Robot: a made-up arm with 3 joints. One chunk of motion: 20 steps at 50 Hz.
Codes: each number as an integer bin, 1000 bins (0 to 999) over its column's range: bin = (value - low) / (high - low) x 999, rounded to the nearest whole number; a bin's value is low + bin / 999 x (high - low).
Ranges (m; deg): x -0.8..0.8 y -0.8..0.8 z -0.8..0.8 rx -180..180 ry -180..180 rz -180..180
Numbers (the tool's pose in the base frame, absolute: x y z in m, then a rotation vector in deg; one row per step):
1: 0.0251 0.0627 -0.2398 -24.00 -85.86 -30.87
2: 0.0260 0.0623 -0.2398 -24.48 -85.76 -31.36
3: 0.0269 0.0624 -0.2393 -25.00 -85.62 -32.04
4: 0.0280 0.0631 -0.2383 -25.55 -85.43 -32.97
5: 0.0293 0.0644 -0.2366 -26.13 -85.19 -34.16
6: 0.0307 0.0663 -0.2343 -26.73 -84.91 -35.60
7: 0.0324 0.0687 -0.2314 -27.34 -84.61 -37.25
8: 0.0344 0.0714 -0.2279 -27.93 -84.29 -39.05
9: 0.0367 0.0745 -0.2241 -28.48 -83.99 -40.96
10: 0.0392 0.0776 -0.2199 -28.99 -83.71 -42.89
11: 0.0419 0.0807 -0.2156 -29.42 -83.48 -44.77
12: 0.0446 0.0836 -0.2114 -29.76 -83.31 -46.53
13: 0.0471 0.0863 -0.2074 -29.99 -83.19 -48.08
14: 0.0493 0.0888 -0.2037 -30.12 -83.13 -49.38
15: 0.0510 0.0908 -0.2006 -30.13 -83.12 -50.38
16: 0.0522 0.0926 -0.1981 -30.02 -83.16 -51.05
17: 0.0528 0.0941 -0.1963 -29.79 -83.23 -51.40
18: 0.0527 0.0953 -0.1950 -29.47 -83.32 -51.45
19: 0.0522 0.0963 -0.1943 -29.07 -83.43 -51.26
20: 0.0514 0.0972 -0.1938 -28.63 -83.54 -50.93
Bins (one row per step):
1: 515 539 350 433 261 414
2: 516 538 350 432 262 412
3: 516 538 350 430 262 411
4: 517 539 351 429 262 408
5: 518 540 352 427 263 405
6: 519 541 353 425 264 401
7: 520 542 355 424 265 396
8: 521 544 357 422 266 391
9: 522 546 360 420 266 386
10: 524 548 362 419 267 380
11: 526 550 365 418 268 375
12: 527 552 368 417 268 370
13: 529 553 370 416 269 366
14: 530 555 372 416 269 362
15: 531 556 374 416 269 360
16: 532 557 376 416 269 358
17: 532 558 377 417 269 357
18: 532 559 378 418 268 357
19: 532 560 378 419 268 357
20: 532 560 378 420 268 358

